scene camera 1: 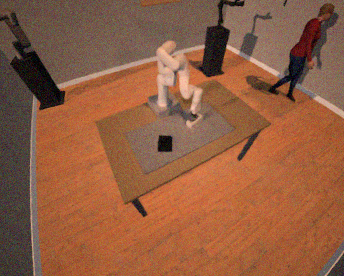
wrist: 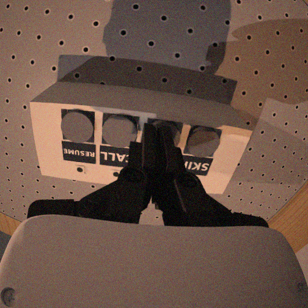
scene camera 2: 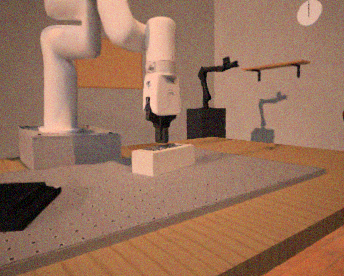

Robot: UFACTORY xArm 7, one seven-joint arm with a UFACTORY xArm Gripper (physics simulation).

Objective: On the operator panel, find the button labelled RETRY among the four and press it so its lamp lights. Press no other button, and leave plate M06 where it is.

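Places are measured from the arm's base along level axes (x left, y back, z up), in millimetres.
Where they show: gripper, fingertip midpoint: (scene camera 1: pixel 194 116) (scene camera 2: pixel 161 142); arm's base at its link origin: (scene camera 1: pixel 162 102) (scene camera 2: pixel 60 130).
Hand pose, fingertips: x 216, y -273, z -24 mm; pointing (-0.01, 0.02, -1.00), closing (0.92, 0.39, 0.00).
Things, the pixels of their top centre, and the offset from my fingertips. Level surfaces: height alone.
- operator panel at its top centre: (scene camera 2: pixel 164 146) (scene camera 1: pixel 194 118) dx +0, dy -19, dz -7 mm
- black flat object at its top centre: (scene camera 2: pixel 4 193) (scene camera 1: pixel 165 142) dx -345, dy -155, dz -37 mm
- grey perforated mat at its surface level: dz -62 mm
- wooden table at its surface level: dz -76 mm
The operator panel (scene camera 1: pixel 190 124) (scene camera 2: pixel 172 160) (wrist: pixel 47 135) is a pale box with four round grey buttons. In the wrist view, the RESUME button (wrist: pixel 77 125), the CALL button (wrist: pixel 119 129) and the SKIP button (wrist: pixel 203 140) show with upside-down labels. A third button from the left (wrist: pixel 173 131) is partly behind the fingers and its label is hidden. My gripper (scene camera 2: pixel 161 142) (wrist: pixel 152 143) is shut and empty, pointing down over that button, very close to the panel top; contact cannot be told. The lamps under RESUME (wrist: pixel 80 170) and CALL (wrist: pixel 116 174) look dark; the others are hidden.
A black flat object (scene camera 1: pixel 165 143) (scene camera 2: pixel 24 205) lies on the grey perforated mat (scene camera 1: pixel 145 160) (scene camera 2: pixel 150 210) (wrist: pixel 30 30); no marking reads on it. The mat lies on a wooden table (scene camera 1: pixel 112 170) (scene camera 2: pixel 280 235). A person (scene camera 1: pixel 305 42) stands beyond the table.
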